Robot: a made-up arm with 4 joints. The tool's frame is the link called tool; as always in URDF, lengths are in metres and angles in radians. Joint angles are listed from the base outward.
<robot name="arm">
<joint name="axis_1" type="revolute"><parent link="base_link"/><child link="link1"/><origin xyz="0.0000 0.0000 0.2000" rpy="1.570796 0.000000 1.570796"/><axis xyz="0 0 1"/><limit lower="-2.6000" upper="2.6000"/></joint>
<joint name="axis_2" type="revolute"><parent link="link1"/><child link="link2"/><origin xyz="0.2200 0.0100 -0.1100" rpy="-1.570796 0.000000 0.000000"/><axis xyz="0 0 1"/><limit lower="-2.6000" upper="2.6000"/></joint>
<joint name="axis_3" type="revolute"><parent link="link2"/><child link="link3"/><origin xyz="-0.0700 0.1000 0.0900" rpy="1.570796 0.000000 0.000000"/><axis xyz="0 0 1"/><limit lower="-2.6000" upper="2.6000"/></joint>
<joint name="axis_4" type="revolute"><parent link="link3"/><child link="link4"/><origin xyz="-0.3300 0.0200 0.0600" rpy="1.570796 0.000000 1.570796"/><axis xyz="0 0 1"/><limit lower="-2.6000" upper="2.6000"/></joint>
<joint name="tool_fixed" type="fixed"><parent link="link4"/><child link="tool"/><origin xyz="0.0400 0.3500 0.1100" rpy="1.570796 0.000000 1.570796"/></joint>
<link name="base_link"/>
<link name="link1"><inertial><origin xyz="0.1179 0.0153 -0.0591"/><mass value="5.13"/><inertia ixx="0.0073" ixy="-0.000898" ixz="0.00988" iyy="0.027" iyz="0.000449" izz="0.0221"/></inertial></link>
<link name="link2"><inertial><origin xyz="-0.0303 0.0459 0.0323"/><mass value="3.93"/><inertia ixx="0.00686" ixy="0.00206" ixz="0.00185" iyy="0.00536" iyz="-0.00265" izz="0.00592"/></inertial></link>
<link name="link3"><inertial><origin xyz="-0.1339 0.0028 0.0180"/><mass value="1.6"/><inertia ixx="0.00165" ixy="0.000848" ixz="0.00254" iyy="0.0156" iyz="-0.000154" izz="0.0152"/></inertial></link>
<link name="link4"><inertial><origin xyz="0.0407 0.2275 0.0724"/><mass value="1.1"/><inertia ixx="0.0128" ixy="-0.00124" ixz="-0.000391" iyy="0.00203" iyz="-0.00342" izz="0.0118"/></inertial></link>
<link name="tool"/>
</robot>
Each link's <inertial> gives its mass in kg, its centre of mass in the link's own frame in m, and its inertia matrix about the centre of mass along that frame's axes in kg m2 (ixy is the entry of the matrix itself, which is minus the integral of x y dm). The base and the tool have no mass. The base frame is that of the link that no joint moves.
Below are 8 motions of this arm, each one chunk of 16 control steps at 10 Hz.
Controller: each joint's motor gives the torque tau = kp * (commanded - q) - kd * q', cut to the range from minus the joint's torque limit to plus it. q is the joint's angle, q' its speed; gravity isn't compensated. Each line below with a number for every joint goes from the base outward.
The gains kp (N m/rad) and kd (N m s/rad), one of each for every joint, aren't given. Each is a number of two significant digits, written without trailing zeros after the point. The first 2 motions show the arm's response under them.
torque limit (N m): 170 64 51 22
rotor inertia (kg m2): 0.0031 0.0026 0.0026 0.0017
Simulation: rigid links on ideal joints. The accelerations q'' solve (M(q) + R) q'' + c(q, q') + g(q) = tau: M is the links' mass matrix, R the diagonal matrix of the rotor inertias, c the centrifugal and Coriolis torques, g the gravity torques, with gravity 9.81 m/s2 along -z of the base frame. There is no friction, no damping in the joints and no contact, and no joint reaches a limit. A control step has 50 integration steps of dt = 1/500 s. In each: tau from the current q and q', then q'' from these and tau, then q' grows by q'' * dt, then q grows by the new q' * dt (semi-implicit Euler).
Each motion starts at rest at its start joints. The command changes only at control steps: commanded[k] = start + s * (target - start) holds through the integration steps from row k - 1 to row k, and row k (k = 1, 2, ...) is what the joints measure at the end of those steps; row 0 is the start. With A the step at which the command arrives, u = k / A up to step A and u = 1 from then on. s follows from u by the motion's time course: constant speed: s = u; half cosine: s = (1 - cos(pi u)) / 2; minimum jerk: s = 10 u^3 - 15 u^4 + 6 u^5; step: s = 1 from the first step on.
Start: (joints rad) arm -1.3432 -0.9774 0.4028 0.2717
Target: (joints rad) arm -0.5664 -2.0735 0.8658 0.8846
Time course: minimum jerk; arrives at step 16
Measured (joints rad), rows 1 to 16:
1: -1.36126 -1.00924 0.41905 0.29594
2: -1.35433 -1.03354 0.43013 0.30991
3: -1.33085 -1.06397 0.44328 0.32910
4: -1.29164 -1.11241 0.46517 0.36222
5: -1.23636 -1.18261 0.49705 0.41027
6: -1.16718 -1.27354 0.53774 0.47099
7: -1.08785 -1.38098 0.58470 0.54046
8: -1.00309 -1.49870 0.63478 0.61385
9: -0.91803 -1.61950 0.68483 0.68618
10: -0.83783 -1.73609 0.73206 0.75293
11: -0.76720 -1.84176 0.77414 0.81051
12: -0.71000 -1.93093 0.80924 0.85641
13: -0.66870 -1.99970 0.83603 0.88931
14: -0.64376 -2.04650 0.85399 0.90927
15: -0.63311 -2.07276 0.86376 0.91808
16: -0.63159 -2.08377 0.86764 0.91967
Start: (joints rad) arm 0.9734 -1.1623 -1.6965 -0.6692
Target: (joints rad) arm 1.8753 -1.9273 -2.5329 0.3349
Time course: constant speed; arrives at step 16
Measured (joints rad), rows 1 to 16:
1: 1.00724 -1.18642 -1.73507 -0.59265
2: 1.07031 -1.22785 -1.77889 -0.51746
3: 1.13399 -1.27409 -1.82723 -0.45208
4: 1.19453 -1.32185 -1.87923 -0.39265
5: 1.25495 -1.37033 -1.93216 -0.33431
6: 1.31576 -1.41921 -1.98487 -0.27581
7: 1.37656 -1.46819 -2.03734 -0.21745
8: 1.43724 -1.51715 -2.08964 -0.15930
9: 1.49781 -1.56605 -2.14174 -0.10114
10: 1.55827 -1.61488 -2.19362 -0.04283
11: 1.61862 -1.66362 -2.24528 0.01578
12: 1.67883 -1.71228 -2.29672 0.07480
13: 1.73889 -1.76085 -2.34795 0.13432
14: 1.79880 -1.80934 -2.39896 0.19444
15: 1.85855 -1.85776 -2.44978 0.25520
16: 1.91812 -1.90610 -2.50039 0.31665
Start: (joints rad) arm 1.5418 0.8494 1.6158 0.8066
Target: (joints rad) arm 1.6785 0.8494 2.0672 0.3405
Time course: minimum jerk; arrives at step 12
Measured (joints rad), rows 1 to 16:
1: 1.54185 0.84848 1.59258 0.80187
2: 1.54452 0.84698 1.59002 0.78481
3: 1.55405 0.84650 1.61059 0.75630
4: 1.56925 0.84640 1.65014 0.70978
5: 1.58902 0.84641 1.70508 0.64724
6: 1.61149 0.84653 1.77033 0.57511
7: 1.63424 0.84681 1.83918 0.50131
8: 1.65482 0.84726 1.90430 0.43383
9: 1.67116 0.84787 1.95904 0.37946
10: 1.68200 0.84855 1.99868 0.34244
11: 1.68726 0.84920 2.02169 0.32318
12: 1.68847 0.84968 2.03113 0.31700
13: 1.68842 0.84996 2.03414 0.31534
14: 1.68833 0.85008 2.03504 0.31480
15: 1.68831 0.85013 2.03533 0.31465
16: 1.68831 0.85015 2.03542 0.31461

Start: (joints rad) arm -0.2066 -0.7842 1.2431 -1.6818
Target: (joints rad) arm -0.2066 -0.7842 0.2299 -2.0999
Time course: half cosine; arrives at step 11
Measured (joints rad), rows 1 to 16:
1: -0.25952 -0.79197 1.26480 -1.70041
2: -0.26771 -0.79839 1.23867 -1.73057
3: -0.26694 -0.80075 1.16572 -1.76793
4: -0.26692 -0.80153 1.06053 -1.81608
5: -0.26696 -0.80219 0.93384 -1.87360
6: -0.26710 -0.80293 0.79595 -1.93568
7: -0.26744 -0.80366 0.65777 -1.99701
8: -0.26800 -0.80430 0.53040 -2.05253
9: -0.26870 -0.80480 0.42421 -2.09765
10: -0.26937 -0.80508 0.34803 -2.12869
11: -0.26986 -0.80511 0.30833 -2.14319
12: -0.27008 -0.80477 0.29564 -2.14707
13: -0.27015 -0.80429 0.29240 -2.14844
14: -0.27017 -0.80404 0.29158 -2.14892
15: -0.27017 -0.80393 0.29137 -2.14906
16: -0.27017 -0.80389 0.29131 -2.14910

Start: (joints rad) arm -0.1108 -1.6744 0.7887 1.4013
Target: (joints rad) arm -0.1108 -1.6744 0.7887 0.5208
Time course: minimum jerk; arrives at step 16
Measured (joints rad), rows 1 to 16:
1: -0.17496 -1.67832 0.80019 1.42053
2: -0.19425 -1.67942 0.81164 1.40858
3: -0.18805 -1.68044 0.81084 1.38838
4: -0.18667 -1.68080 0.81008 1.34638
5: -0.18706 -1.68086 0.81042 1.28419
6: -0.18682 -1.68088 0.81093 1.20586
7: -0.18637 -1.68093 0.81156 1.11499
8: -0.18592 -1.68103 0.81237 1.01663
9: -0.18546 -1.68119 0.81336 0.91672
10: -0.18501 -1.68142 0.81451 0.82140
11: -0.18461 -1.68171 0.81577 0.73636
12: -0.18429 -1.68202 0.81708 0.66635
13: -0.18405 -1.68228 0.81836 0.61452
14: -0.18389 -1.68246 0.81950 0.58178
15: -0.18379 -1.68253 0.82046 0.56615
16: -0.18375 -1.68251 0.82120 0.56211

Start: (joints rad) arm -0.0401 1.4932 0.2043 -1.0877
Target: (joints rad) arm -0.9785 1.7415 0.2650 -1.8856
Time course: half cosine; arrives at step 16
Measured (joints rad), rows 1 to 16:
1: -0.09478 1.49391 0.24217 -1.08487
2: -0.13306 1.50715 0.26837 -1.08127
3: -0.17333 1.51828 0.27451 -1.11641
4: -0.22888 1.53277 0.27738 -1.16548
5: -0.29884 1.55295 0.28111 -1.22173
6: -0.37926 1.57752 0.28537 -1.28600
7: -0.46658 1.60498 0.28968 -1.35718
8: -0.55737 1.63417 0.29377 -1.43248
9: -0.64812 1.66394 0.29745 -1.50888
10: -0.73532 1.69309 0.30057 -1.58344
11: -0.81565 1.72045 0.30300 -1.65328
12: -0.88613 1.74496 0.30469 -1.71567
13: -0.94418 1.76573 0.30564 -1.76813
14: -0.98771 1.78208 0.30591 -1.80855
15: -1.01520 1.79351 0.30556 -1.83531
16: -1.02570 1.79969 0.30469 -1.84732

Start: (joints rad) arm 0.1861 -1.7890 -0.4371 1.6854
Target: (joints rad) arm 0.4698 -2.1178 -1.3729 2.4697
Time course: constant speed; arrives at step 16
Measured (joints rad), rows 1 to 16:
1: 0.13670 -1.79374 -0.44000 1.71542
2: 0.12729 -1.81320 -0.45881 1.76397
3: 0.15178 -1.83303 -0.51483 1.81342
4: 0.17440 -1.85188 -0.57807 1.85939
5: 0.19195 -1.87119 -0.63824 1.90495
6: 0.20901 -1.89108 -0.69746 1.95139
7: 0.22689 -1.91116 -0.75745 1.99836
8: 0.24514 -1.93130 -0.81813 2.04566
9: 0.26345 -1.95155 -0.87923 2.09335
10: 0.28183 -1.97195 -0.94069 2.14152
11: 0.30036 -1.99250 -1.00254 2.19019
12: 0.31904 -2.01321 -1.06482 2.23940
13: 0.33787 -2.03408 -1.12750 2.28916
14: 0.35684 -2.05513 -1.19055 2.33948
15: 0.37596 -2.07637 -1.25397 2.39037
16: 0.39521 -2.09779 -1.31770 2.44182

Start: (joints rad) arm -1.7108 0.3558 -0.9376 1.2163
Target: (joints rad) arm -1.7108 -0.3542 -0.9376 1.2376
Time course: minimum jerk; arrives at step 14
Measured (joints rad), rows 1 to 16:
1: -1.72728 0.35539 -0.96178 1.18521
2: -1.73191 0.34996 -0.97780 1.16774
3: -1.73121 0.32630 -0.98091 1.16929
4: -1.73080 0.28262 -0.98138 1.17422
5: -1.73071 0.21929 -0.98182 1.17988
6: -1.73063 0.13893 -0.98222 1.18705
7: -1.73055 0.04676 -0.98244 1.19560
8: -1.73049 -0.05024 -0.98244 1.20484
9: -1.73047 -0.14437 -0.98222 1.21392
10: -1.73045 -0.22830 -0.98183 1.22202
11: -1.73042 -0.29609 -0.98133 1.22840
12: -1.73033 -0.34416 -0.98081 1.23262
13: -1.73018 -0.37230 -0.98035 1.23454
14: -1.72999 -0.38467 -0.98003 1.23449
15: -1.72982 -0.38902 -0.97985 1.23338
16: -1.72974 -0.39048 -0.97977 1.23258

